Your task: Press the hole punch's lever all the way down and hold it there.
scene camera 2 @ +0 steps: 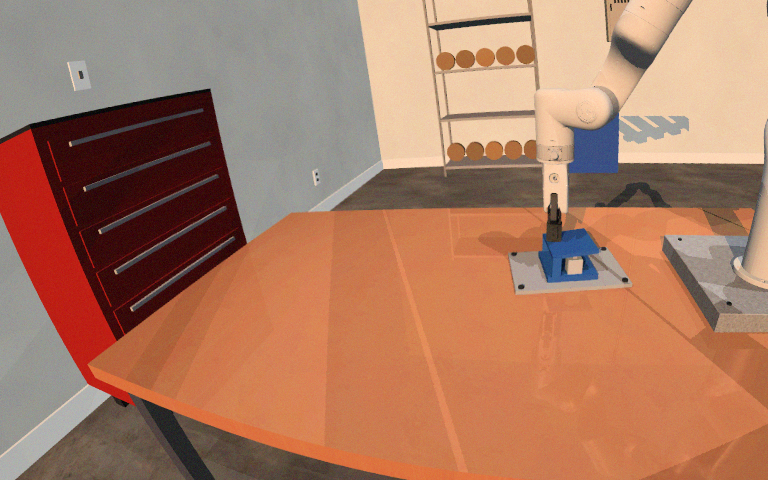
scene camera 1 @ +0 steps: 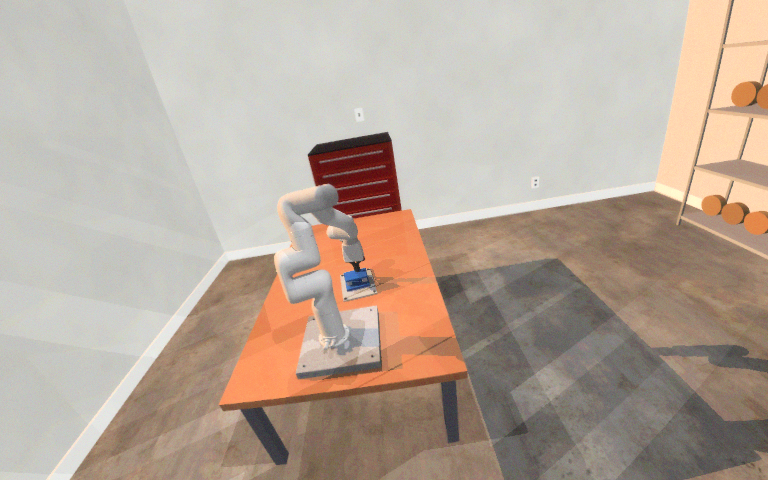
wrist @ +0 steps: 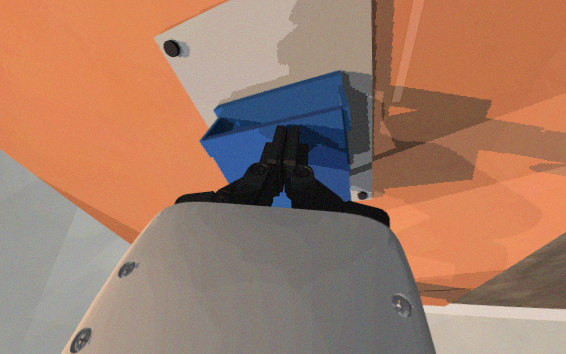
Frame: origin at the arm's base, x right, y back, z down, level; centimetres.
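Where they show: gripper, between the fingertips: (scene camera 2: 553, 240) (scene camera 1: 357, 270) (wrist: 288, 142); arm's base, origin of its link: (scene camera 2: 765, 274) (scene camera 1: 334, 336).
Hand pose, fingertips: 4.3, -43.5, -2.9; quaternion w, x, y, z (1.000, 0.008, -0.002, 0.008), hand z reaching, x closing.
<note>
Things, the pixels of their top centre, and the offset from my fingertips, as dx, dy, dz. "*": a spot on its surface instead. Level surfaces: height alone.
- blue hole punch, centre of its top: (wrist: 280, 176) (scene camera 2: 568, 239) (scene camera 1: 355, 273) -0.7, +3.0, -0.6
- pale mounting plate, centre of its top: (wrist: 288, 139) (scene camera 2: 566, 265) (scene camera 1: 357, 282) -0.7, +3.0, +5.3
- white block, a spot on its surface: (scene camera 2: 574, 265) * -5.8, +4.6, +2.6
- orange table, height of its surface: dz +6.5
The blue hole punch (scene camera 1: 357, 280) (scene camera 2: 552, 269) stands on a pale mounting plate (scene camera 1: 356, 295) (scene camera 2: 526, 277) (wrist: 240, 50) with dark screws at the corners. Its flat blue lever (scene camera 2: 577, 241) (wrist: 235, 155) looks close to level in scene camera 2, and a white block (scene camera 2: 574, 265) shows below it. My gripper (scene camera 1: 356, 269) (scene camera 2: 553, 240) (wrist: 288, 142) is shut with nothing between its fingers. It points down, and its tips are at the lever's top surface, near the end away from the arm's base, seemingly touching it. The exact contact and the gap beneath the lever there are hidden.
The arm's base slab (scene camera 1: 308, 362) (scene camera 2: 741, 322) lies on the orange table (scene camera 1: 271, 362) (scene camera 2: 368, 339), near the punch. A red drawer cabinet (scene camera 1: 356, 175) (scene camera 2: 141, 169) stands past the table's far end. A shelf rack (scene camera 2: 487, 116) and a blue box (scene camera 2: 594, 147) stand in the background.
</note>
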